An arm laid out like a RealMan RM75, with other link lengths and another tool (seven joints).
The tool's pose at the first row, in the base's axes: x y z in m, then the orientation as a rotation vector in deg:
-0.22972, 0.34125, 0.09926, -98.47, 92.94, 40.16
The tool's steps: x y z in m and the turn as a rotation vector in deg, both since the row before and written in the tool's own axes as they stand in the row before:
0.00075, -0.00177, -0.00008, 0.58, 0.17, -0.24
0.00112, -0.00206, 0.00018, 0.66, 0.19, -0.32
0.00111, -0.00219, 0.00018, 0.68, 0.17, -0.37
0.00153, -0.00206, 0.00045, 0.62, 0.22, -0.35
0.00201, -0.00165, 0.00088, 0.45, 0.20, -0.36
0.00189, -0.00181, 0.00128, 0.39, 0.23, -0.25
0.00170, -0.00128, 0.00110, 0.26, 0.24, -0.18
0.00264, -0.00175, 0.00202, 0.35, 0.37, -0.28
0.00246, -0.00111, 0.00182, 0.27, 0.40, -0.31
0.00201, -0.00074, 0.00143, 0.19, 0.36, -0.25
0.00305, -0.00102, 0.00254, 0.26, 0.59, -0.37
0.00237, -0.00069, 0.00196, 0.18, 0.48, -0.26
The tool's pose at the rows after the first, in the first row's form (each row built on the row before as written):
-0.22790, 0.34073, 0.09892, -98.33, 92.88, 39.38
-0.22574, 0.34016, 0.09818, -98.20, 92.76, 38.48
-0.22345, 0.33958, 0.09749, -98.07, 92.57, 37.55
-0.22121, 0.33892, 0.09633, -98.00, 92.43, 36.65
-0.21927, 0.33827, 0.09450, -98.04, 92.25, 35.91
-0.21713, 0.33799, 0.09255, -98.06, 92.19, 35.26
-0.21554, 0.33769, 0.09078, -98.13, 92.20, 34.75
-0.21325, 0.33745, 0.08781, -98.28, 92.21, 34.01
-0.21162, 0.33716, 0.08501, -98.52, 92.20, 33.31
-0.21044, 0.33687, 0.08274, -98.76, 92.22, 32.74
-0.20868, 0.33668, 0.07904, -99.15, 92.28, 31.87
-0.20739, 0.33649, 0.07617, -99.46, 92.37, 31.21

